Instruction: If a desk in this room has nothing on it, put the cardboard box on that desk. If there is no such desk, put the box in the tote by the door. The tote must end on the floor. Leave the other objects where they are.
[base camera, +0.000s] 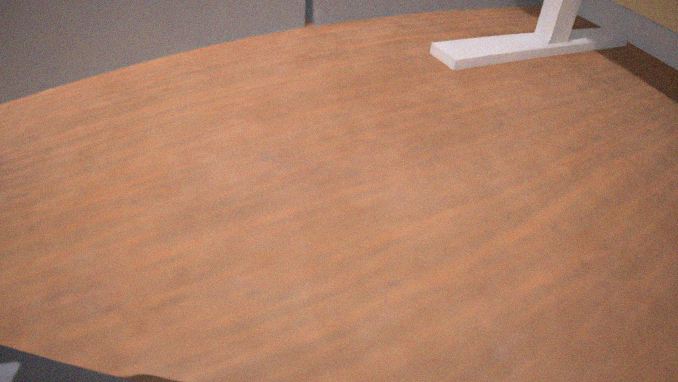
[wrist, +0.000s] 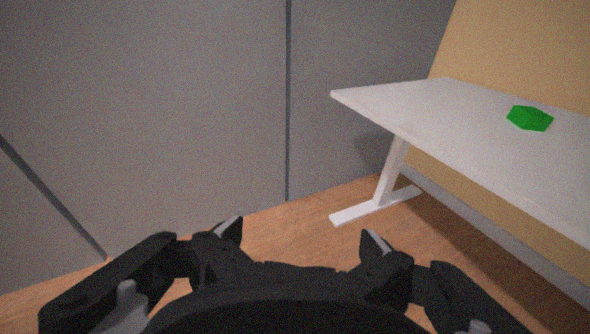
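Note:
A white desk stands at the right in the wrist view, against the tan wall, and runs out of view on the right. A green block lies on its top. The foot of the desk shows at the top right in the base camera view. My gripper is open, with no object between its fingers, and points toward the floor in front of the grey wall, left of the desk. The cardboard box, the tote and the door do not show in either view.
A grey panelled wall stands ahead and to the left. A tan wall rises behind the desk, with a grey baseboard along its bottom. The wooden floor reaches both walls.

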